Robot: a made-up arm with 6 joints.
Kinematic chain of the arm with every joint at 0, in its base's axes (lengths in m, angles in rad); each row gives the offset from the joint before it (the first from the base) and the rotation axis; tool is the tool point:
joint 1: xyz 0 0 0.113 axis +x
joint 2: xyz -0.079 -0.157 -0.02 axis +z
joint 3: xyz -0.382 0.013 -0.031 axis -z
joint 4: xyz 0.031 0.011 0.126 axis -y
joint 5: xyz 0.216 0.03 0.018 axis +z
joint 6: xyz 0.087 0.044 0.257 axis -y
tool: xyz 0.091 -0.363 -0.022
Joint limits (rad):
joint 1: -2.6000..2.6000
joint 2: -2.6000..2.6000
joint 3: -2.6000..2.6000
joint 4: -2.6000..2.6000
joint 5: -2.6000..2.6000
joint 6: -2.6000..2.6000
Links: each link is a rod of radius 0.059 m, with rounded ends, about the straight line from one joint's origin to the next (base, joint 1, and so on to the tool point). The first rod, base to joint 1, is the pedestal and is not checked.
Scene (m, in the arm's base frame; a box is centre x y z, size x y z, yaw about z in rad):
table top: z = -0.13
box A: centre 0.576 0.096 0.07 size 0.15 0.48 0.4 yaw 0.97
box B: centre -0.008 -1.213 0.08 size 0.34 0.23 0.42 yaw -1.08
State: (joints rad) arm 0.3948 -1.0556 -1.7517 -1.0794 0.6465 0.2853
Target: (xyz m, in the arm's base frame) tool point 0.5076 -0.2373 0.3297
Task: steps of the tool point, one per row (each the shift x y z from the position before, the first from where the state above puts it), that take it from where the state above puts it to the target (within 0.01 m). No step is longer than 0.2 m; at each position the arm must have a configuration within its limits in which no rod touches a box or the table.
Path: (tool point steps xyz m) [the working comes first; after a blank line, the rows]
Joints at the target: 0.5049 -1.7153 -1.4052 -0.1247 0.5172 0.4798
Straight joint move there: touches box A.

1: 0.0203 -0.0070 0.1936
2: -0.0155 -0.0590 0.1811
3: -0.0422 -0.1068 0.1446
4: -0.0563 -0.1404 0.0883
5: 0.1328 -0.0348 -0.0437
6: 0.1140 -0.0674 -0.0581
7: 0.0842 -0.0962 -0.0673
8: 0.0453 -0.1176 -0.0697
9: 0.0008 -0.1278 -0.0653

